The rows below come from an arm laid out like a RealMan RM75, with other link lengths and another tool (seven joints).
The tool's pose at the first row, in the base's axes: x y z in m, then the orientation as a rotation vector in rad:
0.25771 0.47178 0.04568 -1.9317 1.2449 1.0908
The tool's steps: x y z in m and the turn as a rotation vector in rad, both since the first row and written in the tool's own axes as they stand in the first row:
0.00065 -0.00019 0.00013 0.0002 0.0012 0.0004
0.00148 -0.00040 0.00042 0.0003 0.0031 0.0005
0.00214 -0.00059 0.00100 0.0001 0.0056 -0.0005
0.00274 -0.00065 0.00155 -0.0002 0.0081 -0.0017
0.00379 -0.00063 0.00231 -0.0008 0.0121 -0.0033
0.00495 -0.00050 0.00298 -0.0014 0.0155 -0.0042
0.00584 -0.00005 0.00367 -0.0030 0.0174 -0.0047
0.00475 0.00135 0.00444 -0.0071 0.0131 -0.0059
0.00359 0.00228 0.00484 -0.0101 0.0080 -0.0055
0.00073 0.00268 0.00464 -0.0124 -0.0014 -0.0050
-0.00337 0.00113 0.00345 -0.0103 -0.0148 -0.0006
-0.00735 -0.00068 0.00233 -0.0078 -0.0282 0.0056
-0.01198 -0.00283 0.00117 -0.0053 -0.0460 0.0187
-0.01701 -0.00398 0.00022 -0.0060 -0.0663 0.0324
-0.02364 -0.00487 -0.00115 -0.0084 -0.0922 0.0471
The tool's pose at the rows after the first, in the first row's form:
0.25799 0.47167 0.04506 -1.9323 1.2460 1.0898
0.25828 0.47163 0.04420 -1.9337 1.2472 1.0882
0.25842 0.47188 0.04335 -1.9362 1.2474 1.0858
0.25843 0.47209 0.04256 -1.9388 1.2473 1.0833
0.25841 0.47224 0.04128 -1.9430 1.2475 1.0796
0.25834 0.47222 0.03993 -1.9465 1.2482 1.0768
0.25791 0.47222 0.03880 -1.9493 1.2481 1.0762
0.25613 0.47278 0.03931 -1.9496 1.2432 1.0826
0.25488 0.47325 0.04008 -1.9477 1.2399 1.0896
0.25393 0.47418 0.04265 -1.9419 1.2347 1.0996
0.25480 0.47561 0.04687 -1.9281 1.2330 1.1113
0.25593 0.47715 0.05096 -1.9132 1.2333 1.1235
0.25722 0.47907 0.05566 -1.8918 1.2386 1.1427
0.25745 0.48095 0.06055 -1.8703 1.2421 1.1667
0.25720 0.48308 0.06703 -1.8450 1.2427 1.1970

